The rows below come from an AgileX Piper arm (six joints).
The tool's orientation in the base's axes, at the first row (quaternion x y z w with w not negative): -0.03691 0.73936 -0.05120 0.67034
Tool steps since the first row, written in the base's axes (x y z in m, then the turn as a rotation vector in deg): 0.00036 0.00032 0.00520 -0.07 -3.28 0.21; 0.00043 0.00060 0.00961 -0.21 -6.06 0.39; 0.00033 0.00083 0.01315 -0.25 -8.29 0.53; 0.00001 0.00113 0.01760 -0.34 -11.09 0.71; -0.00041 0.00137 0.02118 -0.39 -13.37 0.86; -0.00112 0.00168 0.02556 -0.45 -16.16 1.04
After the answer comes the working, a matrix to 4 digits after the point.
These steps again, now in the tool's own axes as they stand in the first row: -0.00521 -0.00033 -0.00015 0.20 -3.28 0.00; -0.00961 -0.00060 -0.00051 0.38 -6.06 -0.09; -0.01312 -0.00082 -0.00096 0.52 -8.29 -0.08; -0.01752 -0.00108 -0.00171 0.70 -11.10 -0.12; -0.02104 -0.00130 -0.00248 0.84 -13.38 -0.12; -0.02534 -0.00155 -0.00361 1.01 -16.17 -0.12
The tool's axes in the first row as the columns of a matrix, in the base's axes (rounded; the answer above uses it unrounded):
-0.0986 0.0141 0.9950
-0.1232 0.9920 -0.0262
-0.9875 -0.1252 -0.0960

